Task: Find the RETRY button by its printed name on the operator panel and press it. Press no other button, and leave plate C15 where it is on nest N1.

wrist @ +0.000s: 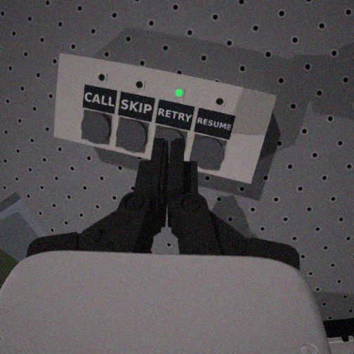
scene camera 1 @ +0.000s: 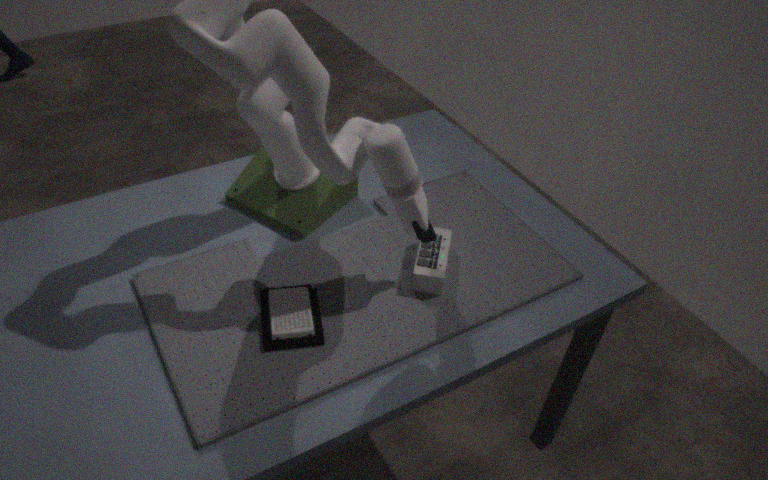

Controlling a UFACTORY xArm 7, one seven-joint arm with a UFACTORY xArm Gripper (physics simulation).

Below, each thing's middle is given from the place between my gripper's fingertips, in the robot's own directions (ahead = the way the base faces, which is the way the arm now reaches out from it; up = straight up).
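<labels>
The operator panel (scene camera 1: 430,279) is where I'd start: my gripper is 8 cm above it, 1 cm past it and 3 cm to the right of it. Nest N1 (scene camera 1: 268,344) is 10 cm below my gripper and 32 cm to the right of it, and plate C15 (scene camera 1: 290,311) is 32 cm to the right of my gripper and 9 cm below it.
</labels>
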